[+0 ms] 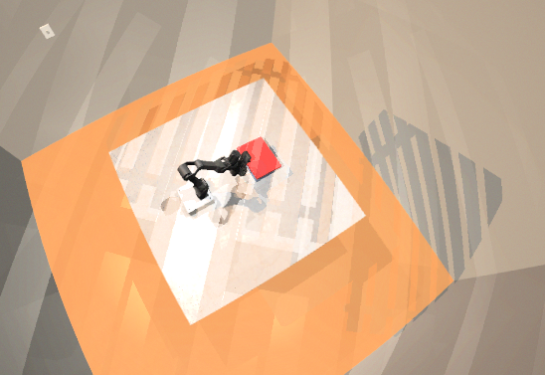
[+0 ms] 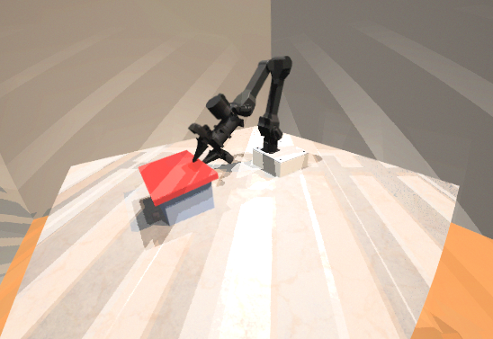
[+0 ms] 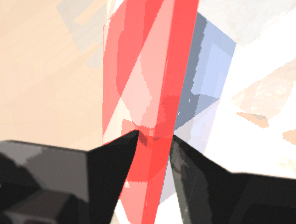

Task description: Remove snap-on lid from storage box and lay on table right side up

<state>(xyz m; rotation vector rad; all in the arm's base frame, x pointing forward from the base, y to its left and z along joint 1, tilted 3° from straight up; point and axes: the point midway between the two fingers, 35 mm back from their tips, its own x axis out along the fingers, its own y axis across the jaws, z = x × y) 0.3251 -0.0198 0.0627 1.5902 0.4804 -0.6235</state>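
Now: gripper tip 80 mm short of the red lid and 10 mm to the left of it. The rest, counted from my gripper tip: grey-blue storage box (70 mm ahead, 60 mm below, 10 mm to the right).
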